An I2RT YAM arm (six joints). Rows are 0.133 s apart.
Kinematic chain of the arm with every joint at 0, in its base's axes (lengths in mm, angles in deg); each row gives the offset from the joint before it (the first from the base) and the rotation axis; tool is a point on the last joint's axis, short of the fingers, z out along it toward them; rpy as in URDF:
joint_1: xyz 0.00 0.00 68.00 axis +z
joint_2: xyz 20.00 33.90 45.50 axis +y
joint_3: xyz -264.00 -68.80 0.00 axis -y
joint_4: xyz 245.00 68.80 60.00 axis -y
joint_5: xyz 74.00 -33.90 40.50 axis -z
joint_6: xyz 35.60 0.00 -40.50 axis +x
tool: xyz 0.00 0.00 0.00 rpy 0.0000 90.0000 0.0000
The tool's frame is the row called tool.
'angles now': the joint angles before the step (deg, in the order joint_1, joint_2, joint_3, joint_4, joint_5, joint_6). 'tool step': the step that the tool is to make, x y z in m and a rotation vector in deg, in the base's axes. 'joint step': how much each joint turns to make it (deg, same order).
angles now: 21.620, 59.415, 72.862, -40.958, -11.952, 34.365
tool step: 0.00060, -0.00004, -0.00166, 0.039, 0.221, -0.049
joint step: -0.086, -0.001, -0.351, 0.177, -0.087, 0.089
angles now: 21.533, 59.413, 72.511, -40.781, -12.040, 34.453
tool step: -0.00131, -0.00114, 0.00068, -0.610, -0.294, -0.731
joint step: 0.002, -0.264, 0.083, -0.350, 0.963, -0.263
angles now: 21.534, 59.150, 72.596, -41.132, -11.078, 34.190
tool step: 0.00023, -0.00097, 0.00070, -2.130, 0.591, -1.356
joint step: 0.084, 0.526, 1.054, -2.014, 2.106, -0.878
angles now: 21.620, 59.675, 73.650, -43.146, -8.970, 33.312
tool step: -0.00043, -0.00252, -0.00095, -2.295, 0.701, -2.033
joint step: -0.173, 0.179, 0.530, -1.940, 2.549, -0.704
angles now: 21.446, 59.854, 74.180, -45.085, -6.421, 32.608
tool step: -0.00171, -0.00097, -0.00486, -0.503, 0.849, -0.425
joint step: -0.001, -0.527, -1.051, -0.441, 0.444, 0.086
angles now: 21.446, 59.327, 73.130, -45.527, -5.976, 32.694
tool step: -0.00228, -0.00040, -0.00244, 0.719, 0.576, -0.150
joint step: 0.086, -0.615, -0.794, 0.000, -0.264, 0.877
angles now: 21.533, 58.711, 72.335, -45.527, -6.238, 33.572
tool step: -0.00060, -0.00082, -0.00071, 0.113, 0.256, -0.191
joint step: -0.172, -0.175, -0.177, -0.176, -0.089, 0.180
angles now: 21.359, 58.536, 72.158, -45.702, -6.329, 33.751
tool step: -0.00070, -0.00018, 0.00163, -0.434, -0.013, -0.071
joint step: 0.088, 0.087, 0.527, -0.614, 0.352, -0.263
